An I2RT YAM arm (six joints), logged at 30 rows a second.
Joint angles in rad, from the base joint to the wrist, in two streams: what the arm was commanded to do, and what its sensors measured. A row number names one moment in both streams.
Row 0, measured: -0.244, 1.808, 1.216, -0.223, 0.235, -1.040
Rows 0 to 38, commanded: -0.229, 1.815, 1.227, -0.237, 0.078, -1.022; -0.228, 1.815, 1.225, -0.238, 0.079, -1.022; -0.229, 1.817, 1.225, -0.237, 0.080, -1.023; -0.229, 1.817, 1.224, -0.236, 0.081, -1.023; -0.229, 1.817, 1.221, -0.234, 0.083, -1.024; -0.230, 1.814, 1.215, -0.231, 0.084, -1.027; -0.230, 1.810, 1.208, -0.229, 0.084, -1.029; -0.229, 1.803, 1.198, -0.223, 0.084, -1.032; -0.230, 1.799, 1.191, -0.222, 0.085, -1.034; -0.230, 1.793, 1.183, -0.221, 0.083, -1.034; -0.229, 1.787, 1.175, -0.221, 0.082, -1.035; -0.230, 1.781, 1.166, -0.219, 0.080, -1.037; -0.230, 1.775, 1.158, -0.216, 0.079, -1.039; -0.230, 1.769, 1.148, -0.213, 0.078, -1.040; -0.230, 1.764, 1.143, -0.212, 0.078, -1.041; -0.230, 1.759, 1.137, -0.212, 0.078, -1.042; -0.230, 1.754, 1.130, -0.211, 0.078, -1.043; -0.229, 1.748, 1.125, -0.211, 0.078, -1.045; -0.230, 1.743, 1.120, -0.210, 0.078, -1.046; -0.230, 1.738, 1.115, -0.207, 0.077, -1.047; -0.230, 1.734, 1.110, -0.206, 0.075, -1.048; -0.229, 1.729, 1.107, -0.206, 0.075, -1.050; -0.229, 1.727, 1.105, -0.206, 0.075, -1.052; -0.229, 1.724, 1.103, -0.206, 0.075, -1.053; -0.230, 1.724, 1.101, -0.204, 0.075, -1.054; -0.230, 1.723, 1.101, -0.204, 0.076, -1.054; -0.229, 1.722, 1.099, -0.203, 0.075, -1.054; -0.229, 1.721, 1.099, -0.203, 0.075, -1.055; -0.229, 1.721, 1.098, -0.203, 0.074, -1.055; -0.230, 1.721, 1.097, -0.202, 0.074, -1.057; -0.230, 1.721, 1.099, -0.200, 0.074, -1.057; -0.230, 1.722, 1.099, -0.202, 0.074, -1.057; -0.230, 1.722, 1.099, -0.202, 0.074, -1.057; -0.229, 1.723, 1.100, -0.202, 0.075, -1.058; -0.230, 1.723, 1.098, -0.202, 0.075, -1.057; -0.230, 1.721, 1.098, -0.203, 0.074, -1.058; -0.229, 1.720, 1.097, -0.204, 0.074, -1.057; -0.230, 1.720, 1.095, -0.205, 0.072, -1.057; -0.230, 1.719, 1.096, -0.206, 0.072, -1.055
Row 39, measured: -0.231, 1.729, 1.098, -0.220, 0.103, -1.050
